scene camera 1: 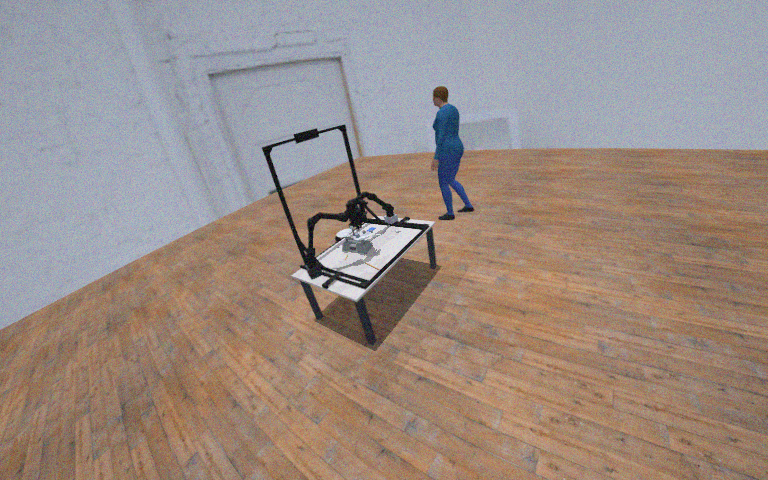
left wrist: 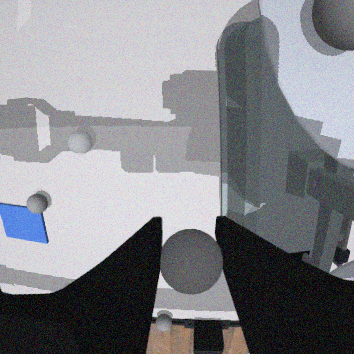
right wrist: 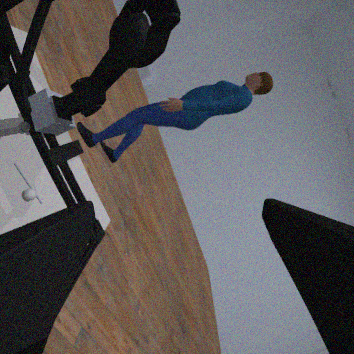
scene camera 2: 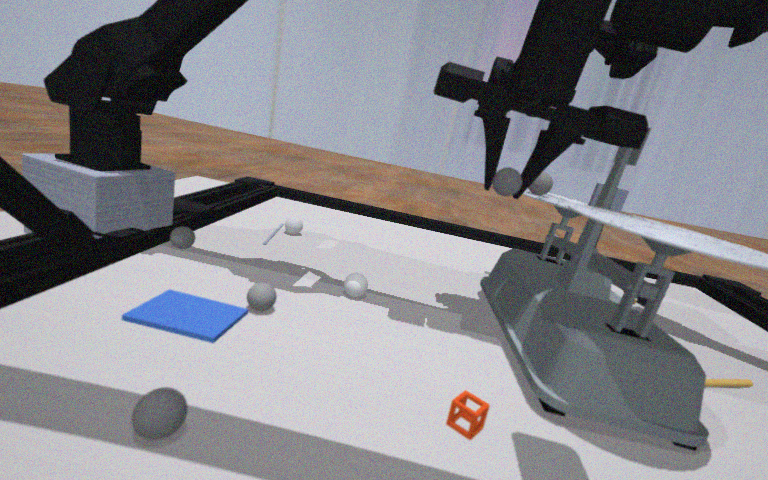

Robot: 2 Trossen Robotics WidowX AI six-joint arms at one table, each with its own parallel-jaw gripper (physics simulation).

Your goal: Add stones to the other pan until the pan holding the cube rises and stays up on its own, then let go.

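Pixels of known places: left gripper, fingertip midpoint: [scene camera 1: 360, 228] [left wrist: 188, 224] [scene camera 2: 500, 194]; right gripper, fingertip midpoint: [scene camera 1: 367, 207] [right wrist: 179, 208]; left arm's base at its link origin: [scene camera 1: 390, 215] [right wrist: 61, 108] [scene camera 2: 105, 163]; right arm's base at its link origin: [scene camera 1: 312, 266].
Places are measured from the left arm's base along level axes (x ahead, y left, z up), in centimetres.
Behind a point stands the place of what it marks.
My left gripper [scene camera 2: 502, 192] @[x 43.1, y 8.1, z 6.4 cm] [left wrist: 188, 224] @[x 43.1, y 8.1, z 6.4 cm] is shut on a dark grey stone [scene camera 2: 507, 181] @[x 43.6, y 5.8, z 7.9 cm] [left wrist: 191, 261] @[x 43.3, y 8.0, z 8.9 cm], held in the air beside the balance [scene camera 1: 357, 245] @[x 55.5, y 17.5, z -2.1 cm] [scene camera 2: 600, 362] @[x 54.4, y -1.7, z -3.3 cm] [left wrist: 240, 75] @[x 45.0, y 17.3, z -3.3 cm]. Another grey stone [scene camera 2: 540, 183] @[x 46.3, y 17.0, z 7.6 cm] [left wrist: 340, 22] @[x 45.6, y 17.3, z 8.1 cm] rests on the far pan [left wrist: 315, 85] @[x 46.5, y 15.7, z 6.1 cm]. The nearer pan [scene camera 2: 690, 237] @[x 57.9, y 2.6, z 7.0 cm] shows edge-on in scene camera 2; the cube in a pan does not show, and I cannot tell which pan is lower. Loose stones [scene camera 2: 261, 297] @[x 25.3, y -4.4, z -6.9 cm] [scene camera 2: 355, 285] @[x 30.6, y 5.5, z -7.0 cm] [scene camera 2: 159, 413] @[x 30.7, y -20.8, z -6.5 cm] lie on the table. My right gripper [right wrist: 179, 208] @[x 42.7, y 27.3, z 30.5 cm] is open and empty, facing the wall.
A blue square [scene camera 2: 184, 316] @[x 21.4, y -9.5, z -8.3 cm] [left wrist: 22, 225] @[x 21.2, y -8.8, z -8.3 cm] and an orange wireframe cube [scene camera 2: 467, 414] @[x 46.2, y -7.1, z -8.4 cm] lie on the table. A yellow stick [scene camera 2: 727, 383] @[x 69.0, y 15.9, z -8.2 cm] lies beside the balance base. A grey block [scene camera 2: 133, 198] @[x 5.0, y -0.6, z -2.8 cm] [right wrist: 44, 114] @[x 5.0, y 1.9, z -2.4 cm] stands at the table's side. A person [scene camera 1: 449, 133] [right wrist: 215, 100] is beyond the table.
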